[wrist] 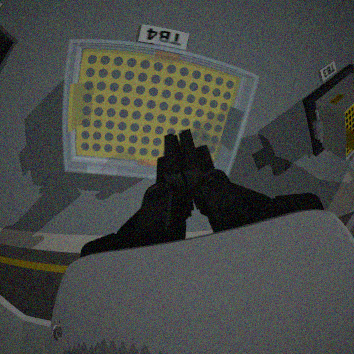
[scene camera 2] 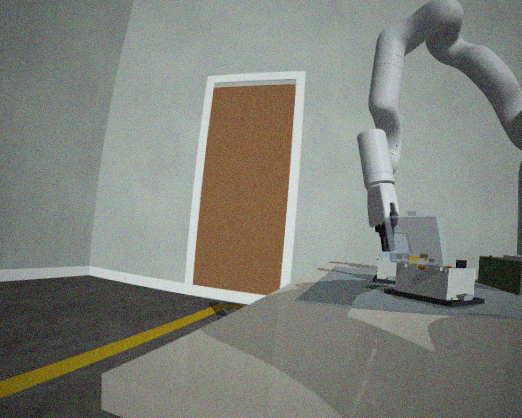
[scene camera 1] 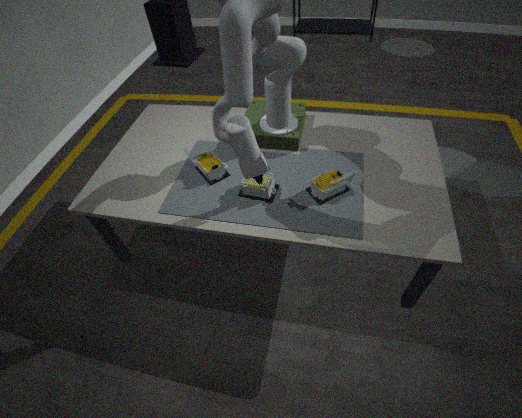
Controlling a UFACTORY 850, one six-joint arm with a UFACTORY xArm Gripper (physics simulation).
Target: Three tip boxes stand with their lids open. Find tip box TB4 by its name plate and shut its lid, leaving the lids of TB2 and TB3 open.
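Tip box TB4 (scene camera 1: 257, 191) (scene camera 2: 386, 267) (wrist: 120, 90) is the middle box; its name plate (wrist: 162, 37) reads upside down in the wrist view. Its clear lid looks down over the yellow rack, though a small gap could not be seen. My gripper (scene camera 1: 259, 179) (scene camera 2: 385, 249) (wrist: 183, 150) is shut and empty, its fingertips at the top of TB4, over the lid edge near the front. TB3 (scene camera 1: 327, 187) (scene camera 2: 435, 285) (wrist: 330, 115) stands on the right with its clear lid raised. The left box (scene camera 1: 212, 170), its plate unreadable in scene camera 1, has its lid raised.
The boxes stand on a blue-grey mat (scene camera 1: 185, 202) on the table (scene camera 1: 400, 235). The green robot base block (scene camera 1: 275, 142) is behind them. TB3's raised lid (scene camera 2: 422, 235) stands to the right of my gripper in scene camera 2.
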